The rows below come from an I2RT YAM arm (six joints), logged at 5 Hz.
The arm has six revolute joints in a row. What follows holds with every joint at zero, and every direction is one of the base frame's.
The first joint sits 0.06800 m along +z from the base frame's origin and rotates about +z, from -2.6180 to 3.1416 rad.
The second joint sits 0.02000 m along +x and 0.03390 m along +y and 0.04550 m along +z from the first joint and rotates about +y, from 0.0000 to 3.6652 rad.
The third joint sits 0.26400 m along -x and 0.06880 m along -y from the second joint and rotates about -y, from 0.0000 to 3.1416 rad.
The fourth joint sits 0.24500 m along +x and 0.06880 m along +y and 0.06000 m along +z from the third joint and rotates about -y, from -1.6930 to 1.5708 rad.
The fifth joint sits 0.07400 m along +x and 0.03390 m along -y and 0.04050 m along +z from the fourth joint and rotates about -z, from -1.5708 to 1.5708 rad.
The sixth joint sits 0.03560 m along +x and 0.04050 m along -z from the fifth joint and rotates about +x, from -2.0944 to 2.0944 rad.
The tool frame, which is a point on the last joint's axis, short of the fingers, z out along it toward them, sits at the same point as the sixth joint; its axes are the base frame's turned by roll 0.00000, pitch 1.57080 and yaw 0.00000 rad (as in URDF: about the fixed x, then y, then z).
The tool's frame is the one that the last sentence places.
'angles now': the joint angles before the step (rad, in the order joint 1, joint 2, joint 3, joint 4, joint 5, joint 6). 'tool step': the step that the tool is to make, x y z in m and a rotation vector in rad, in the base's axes. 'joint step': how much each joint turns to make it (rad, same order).
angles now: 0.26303, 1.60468, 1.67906, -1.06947, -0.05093, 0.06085
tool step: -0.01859, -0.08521, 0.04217, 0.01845, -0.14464, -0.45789
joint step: -0.24722, -0.11100, 0.03167, 0.00039, 0.12893, 0.16707
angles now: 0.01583, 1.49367, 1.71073, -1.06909, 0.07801, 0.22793
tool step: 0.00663, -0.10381, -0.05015, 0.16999, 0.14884, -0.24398
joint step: -0.34944, 0.08737, -0.08200, -0.00458, -0.17739, 0.00114
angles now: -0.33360, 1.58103, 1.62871, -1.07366, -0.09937, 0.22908
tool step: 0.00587, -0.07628, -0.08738, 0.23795, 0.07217, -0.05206
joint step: -0.22011, 0.17128, -0.13391, 0.12132, -0.23843, -0.07097
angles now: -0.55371, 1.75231, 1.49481, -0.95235, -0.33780, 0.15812
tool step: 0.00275, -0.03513, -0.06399, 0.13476, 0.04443, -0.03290
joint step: -0.08354, 0.15601, -0.04732, 0.08164, -0.09766, -0.02440
